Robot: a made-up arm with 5 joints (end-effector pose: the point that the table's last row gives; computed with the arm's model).
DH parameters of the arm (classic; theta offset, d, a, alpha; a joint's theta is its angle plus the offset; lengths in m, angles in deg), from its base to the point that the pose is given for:
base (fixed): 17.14 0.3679 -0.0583 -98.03
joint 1: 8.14 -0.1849 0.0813 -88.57
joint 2: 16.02 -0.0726 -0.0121 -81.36
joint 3: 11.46 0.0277 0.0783 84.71
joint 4: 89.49 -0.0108 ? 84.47
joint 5: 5.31 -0.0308 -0.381 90
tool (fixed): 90 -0.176 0 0
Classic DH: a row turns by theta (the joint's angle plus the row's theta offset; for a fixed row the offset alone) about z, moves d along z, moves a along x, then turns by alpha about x.
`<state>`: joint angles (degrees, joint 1 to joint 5).
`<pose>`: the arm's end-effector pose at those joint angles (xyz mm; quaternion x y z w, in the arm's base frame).
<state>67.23 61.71 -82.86 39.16 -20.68</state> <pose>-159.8 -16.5 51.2 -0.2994 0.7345 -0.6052 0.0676</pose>
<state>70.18 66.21 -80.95 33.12 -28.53</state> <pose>-161.5 12.1 71.3 -0.2892 0.7618 -0.5757 0.0676</pose>
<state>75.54 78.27 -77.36 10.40 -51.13</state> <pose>-166.3 93.8 156.4 -0.2633 0.8416 -0.4499 0.1412</pose>
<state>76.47 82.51 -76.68 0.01 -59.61</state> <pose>-180.6 113.7 198.8 -0.2630 0.8628 -0.3856 0.1943</pose>
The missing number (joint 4, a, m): 0.0404
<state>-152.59 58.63 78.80 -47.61 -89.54</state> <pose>74.7 -622.9 256.0 0.1547 -0.1758 -0.9617 0.1425</pose>
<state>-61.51 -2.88 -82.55 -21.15 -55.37</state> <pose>-150.6 -192.0 121.1 -0.3737 0.0238 0.3962 0.8384</pose>
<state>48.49 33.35 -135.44 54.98 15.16</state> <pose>-171.0 103.1 160.6 0.2840 -0.8216 0.4923 0.0445</pose>
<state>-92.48 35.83 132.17 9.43 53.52</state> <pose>-123.7 188.4 520.4 0.0716 0.9355 -0.0429 0.3433</pose>
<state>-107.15 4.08 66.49 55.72 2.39</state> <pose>-471.1 -231.3 623.9 -0.6786 0.7322 0.0523 0.0266</pose>
